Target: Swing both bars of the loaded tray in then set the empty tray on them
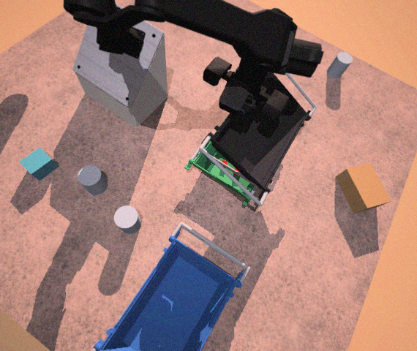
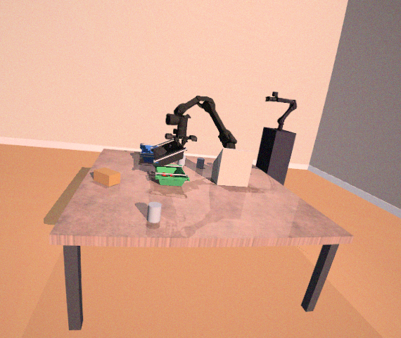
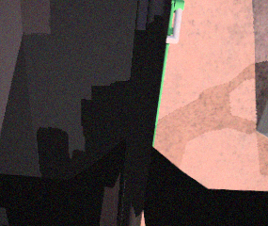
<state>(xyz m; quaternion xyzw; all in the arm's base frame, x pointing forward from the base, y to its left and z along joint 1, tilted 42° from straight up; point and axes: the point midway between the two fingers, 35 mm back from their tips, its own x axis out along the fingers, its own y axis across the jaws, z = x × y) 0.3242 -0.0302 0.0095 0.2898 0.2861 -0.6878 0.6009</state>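
My gripper tip is 7 cm short of the dark tray. From my gripper tip the other things lie so: teal block 40 cm behind, 32 cm to the right, 16 cm below; then orange box 41 cm ahead, 8 cm to the left, 15 cm below.
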